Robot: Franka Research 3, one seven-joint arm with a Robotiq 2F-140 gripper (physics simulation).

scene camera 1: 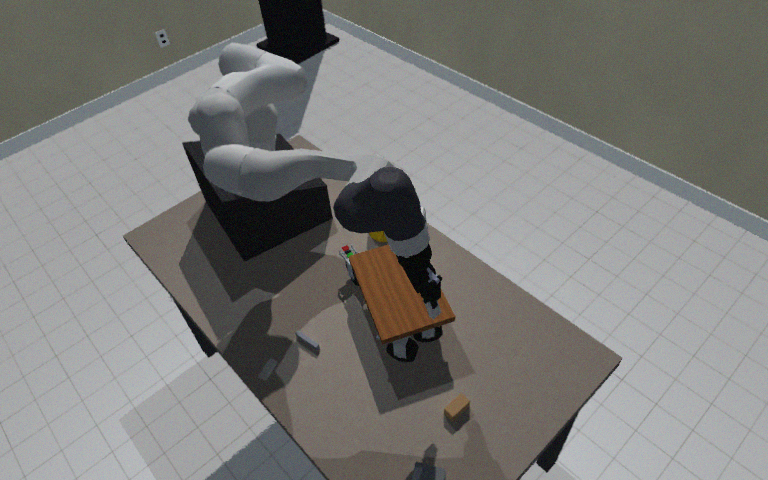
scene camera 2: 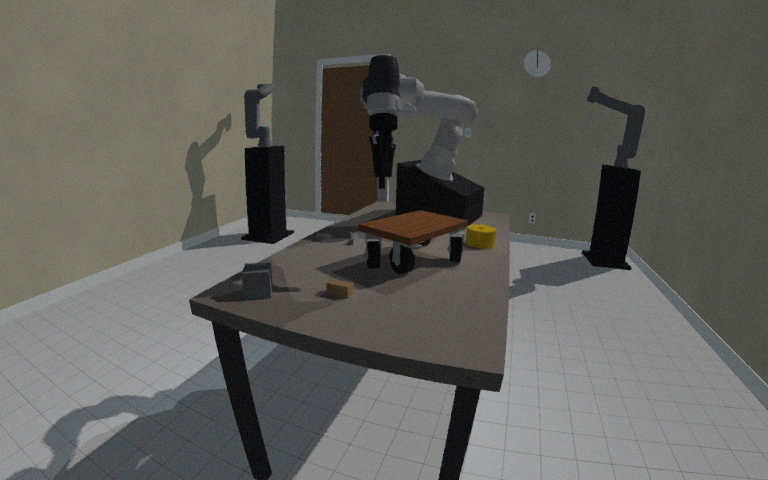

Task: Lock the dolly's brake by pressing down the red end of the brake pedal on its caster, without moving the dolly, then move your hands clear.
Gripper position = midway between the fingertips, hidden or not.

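Observation:
Dolly (scene camera 1: 398, 311), (scene camera 2: 414, 229) in sight. Gripper (scene camera 2: 383, 201), (scene camera 1: 435, 314) in sight too.

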